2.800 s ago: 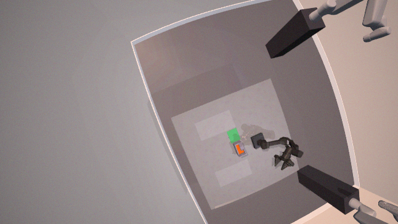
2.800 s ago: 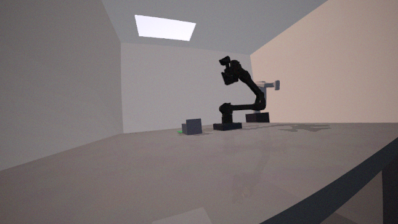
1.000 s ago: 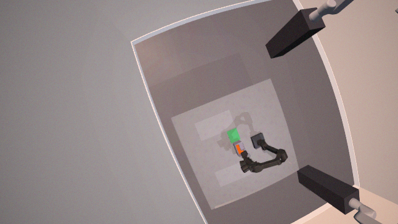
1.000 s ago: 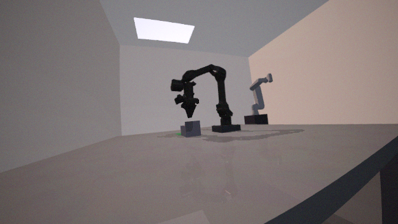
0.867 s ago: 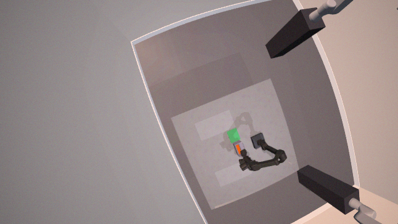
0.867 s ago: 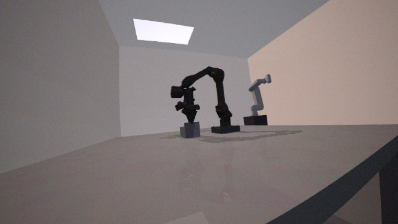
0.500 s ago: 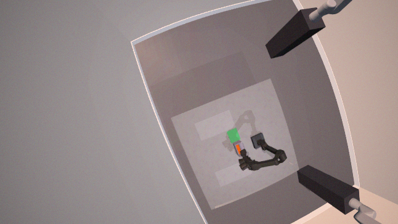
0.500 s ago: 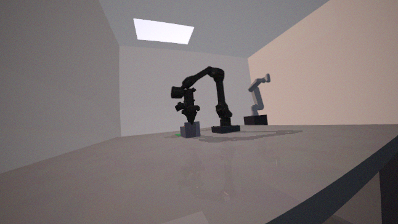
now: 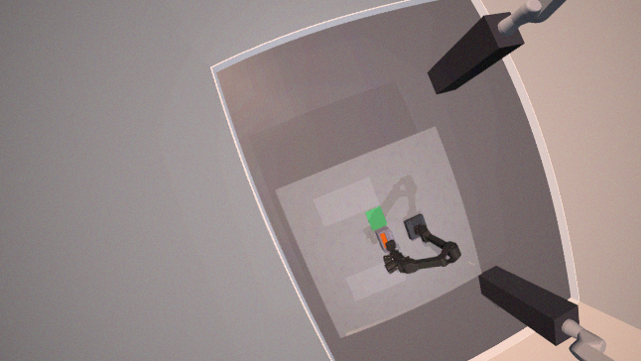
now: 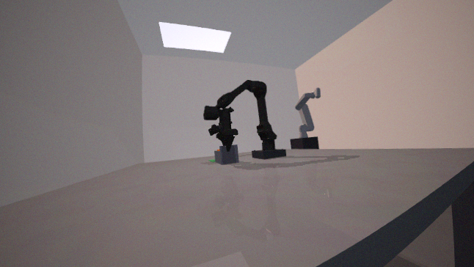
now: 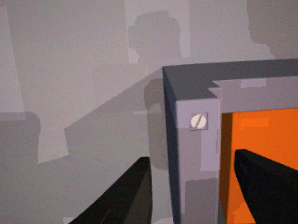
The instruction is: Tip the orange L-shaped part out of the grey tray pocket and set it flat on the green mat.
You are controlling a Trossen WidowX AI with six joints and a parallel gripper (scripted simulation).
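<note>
The orange L-shaped part is 6 cm to the right of my gripper tip and 1 cm below it. Also, from my gripper tip: green mat: 22 cm to the right, 7 cm below, 1 cm ahead.
</note>
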